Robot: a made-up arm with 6 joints. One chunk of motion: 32 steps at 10 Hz.
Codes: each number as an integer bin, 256 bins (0 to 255) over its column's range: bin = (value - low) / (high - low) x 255, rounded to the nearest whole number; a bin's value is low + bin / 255 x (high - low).
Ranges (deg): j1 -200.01..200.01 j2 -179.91..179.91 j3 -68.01..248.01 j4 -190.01..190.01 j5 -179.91..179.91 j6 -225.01..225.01
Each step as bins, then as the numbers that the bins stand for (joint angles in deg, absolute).
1 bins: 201 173 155 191 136 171
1 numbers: 115.30 64.20 124.08 94.63 11.99 76.77
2 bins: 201 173 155 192 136 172
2 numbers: 115.30 64.20 124.08 96.12 11.99 78.53
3 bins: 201 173 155 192 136 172
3 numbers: 115.30 64.20 124.08 96.12 11.99 78.53
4 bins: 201 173 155 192 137 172
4 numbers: 115.30 64.20 124.08 96.12 13.41 78.53
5 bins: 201 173 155 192 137 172
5 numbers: 115.30 64.20 124.08 96.12 13.41 78.53
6 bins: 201 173 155 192 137 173
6 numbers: 115.30 64.20 124.08 96.12 13.41 80.30
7 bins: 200 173 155 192 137 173
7 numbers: 113.73 64.20 124.08 96.12 13.41 80.30
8 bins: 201 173 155 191 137 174
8 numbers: 115.30 64.20 124.08 94.63 13.41 82.06
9 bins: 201 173 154 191 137 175
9 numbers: 115.30 64.20 122.84 94.63 13.41 83.83
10 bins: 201 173 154 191 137 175
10 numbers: 115.30 64.20 122.84 94.63 13.41 83.83
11 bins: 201 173 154 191 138 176
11 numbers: 115.30 64.20 122.84 94.63 14.82 85.59
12 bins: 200 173 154 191 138 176
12 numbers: 113.73 64.20 122.84 94.63 14.82 85.59
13 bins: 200 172 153 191 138 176
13 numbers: 113.73 62.79 121.60 94.63 14.82 85.59
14 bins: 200 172 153 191 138 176
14 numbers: 113.73 62.79 121.60 94.63 14.82 85.59
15 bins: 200 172 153 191 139 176
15 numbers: 113.73 62.79 121.60 94.63 16.23 85.59
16 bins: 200 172 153 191 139 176
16 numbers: 113.73 62.79 121.60 94.63 16.23 85.59
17 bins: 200 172 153 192 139 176
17 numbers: 113.73 62.79 121.60 96.12 16.23 85.59
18 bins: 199 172 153 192 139 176
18 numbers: 112.16 62.79 121.60 96.12 16.23 85.59
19 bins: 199 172 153 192 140 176
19 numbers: 112.16 62.79 121.60 96.12 17.64 85.59
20 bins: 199 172 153 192 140 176
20 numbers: 112.16 62.79 121.60 96.12 17.64 85.59
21 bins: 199 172 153 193 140 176
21 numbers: 112.16 62.79 121.60 97.61 17.64 85.59
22 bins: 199 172 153 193 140 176
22 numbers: 112.16 62.79 121.60 97.61 17.64 85.59
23 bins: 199 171 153 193 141 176
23 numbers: 112.16 61.38 121.60 97.61 19.05 85.59
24 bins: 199 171 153 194 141 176
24 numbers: 112.16 61.38 121.60 99.10 19.05 85.59
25 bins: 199 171 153 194 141 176
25 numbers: 112.16 61.38 121.60 99.10 19.05 85.59
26 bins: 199 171 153 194 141 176
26 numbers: 112.16 61.38 121.60 99.10 19.05 85.59
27 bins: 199 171 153 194 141 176
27 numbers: 112.16 61.38 121.60 99.10 19.05 85.59
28 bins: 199 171 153 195 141 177
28 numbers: 112.16 61.38 121.60 100.59 19.05 87.36
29 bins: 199 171 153 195 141 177
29 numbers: 112.16 61.38 121.60 100.59 19.05 87.36
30 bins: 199 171 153 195 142 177
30 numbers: 112.16 61.38 121.60 100.59 20.46 87.36
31 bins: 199 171 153 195 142 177
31 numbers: 112.16 61.38 121.60 100.59 20.46 87.36
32 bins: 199 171 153 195 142 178
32 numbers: 112.16 61.38 121.60 100.59 20.46 89.12
